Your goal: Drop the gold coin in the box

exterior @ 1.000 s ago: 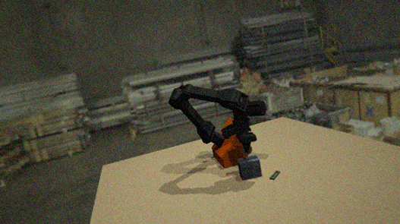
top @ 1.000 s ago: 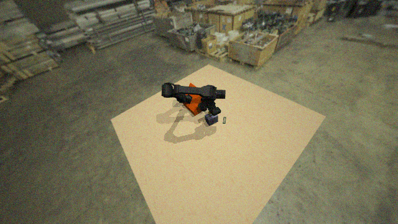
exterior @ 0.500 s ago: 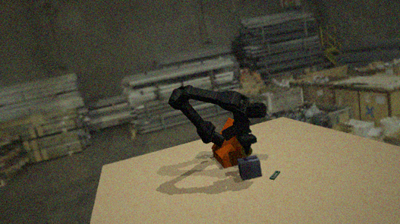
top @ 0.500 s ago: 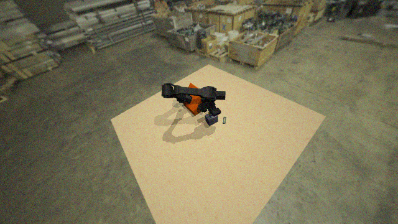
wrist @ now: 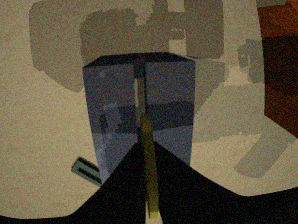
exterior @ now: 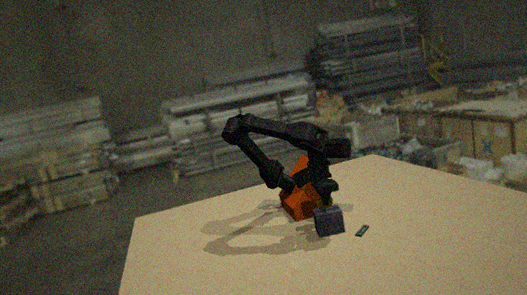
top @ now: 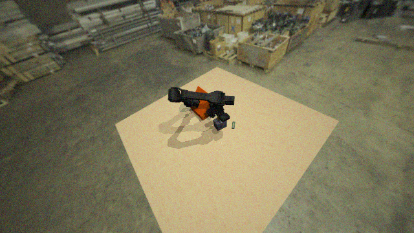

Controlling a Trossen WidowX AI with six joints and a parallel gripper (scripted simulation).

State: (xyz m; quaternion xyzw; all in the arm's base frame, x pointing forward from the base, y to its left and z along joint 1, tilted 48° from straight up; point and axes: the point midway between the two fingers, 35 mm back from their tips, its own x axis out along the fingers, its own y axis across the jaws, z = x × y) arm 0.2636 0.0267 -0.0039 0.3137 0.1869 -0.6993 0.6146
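My gripper tip is now 10 mm below the thin gold coin.
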